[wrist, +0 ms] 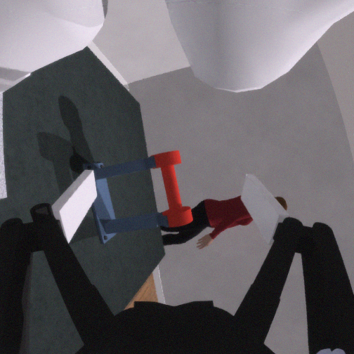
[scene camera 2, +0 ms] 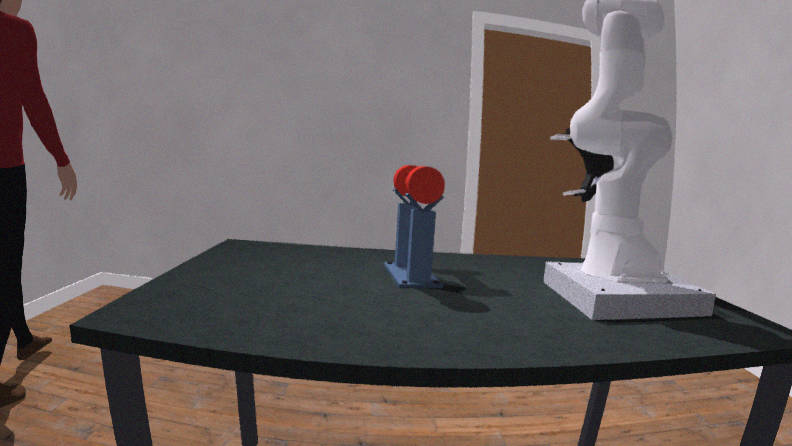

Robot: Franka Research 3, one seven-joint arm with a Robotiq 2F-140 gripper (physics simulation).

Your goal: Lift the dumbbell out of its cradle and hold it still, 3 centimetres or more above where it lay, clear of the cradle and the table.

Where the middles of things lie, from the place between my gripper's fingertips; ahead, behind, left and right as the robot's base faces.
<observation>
Now: hand 36 cm short of the red dumbbell [scene camera 2: 426,185], 8 cm to the right of it and 7 cm above it. Also, from my hand: blue cradle [scene camera 2: 415,231]: 36 cm ahead, 20 cm below, 8 cm to the left.
</observation>
